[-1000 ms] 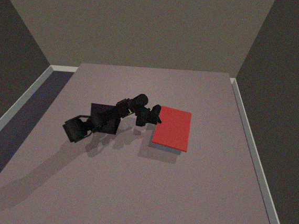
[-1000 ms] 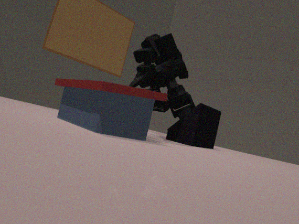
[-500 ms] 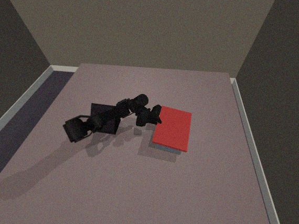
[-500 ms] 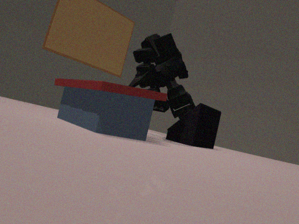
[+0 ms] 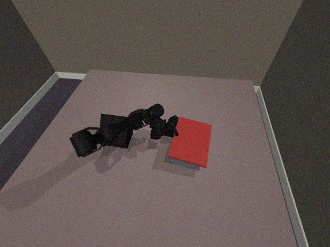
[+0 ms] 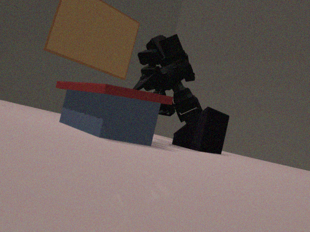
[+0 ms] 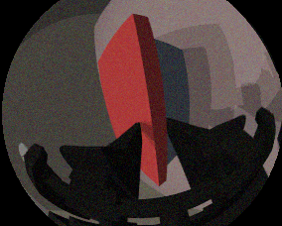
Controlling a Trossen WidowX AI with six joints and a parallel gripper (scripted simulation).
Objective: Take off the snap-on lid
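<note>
The red lid is 8 cm ahead of my gripper tip and 1 cm to the right of it. From my gripper tip the other things lie so: blue storage box 7 cm ahead, 1 cm to the right, 6 cm below.
</note>
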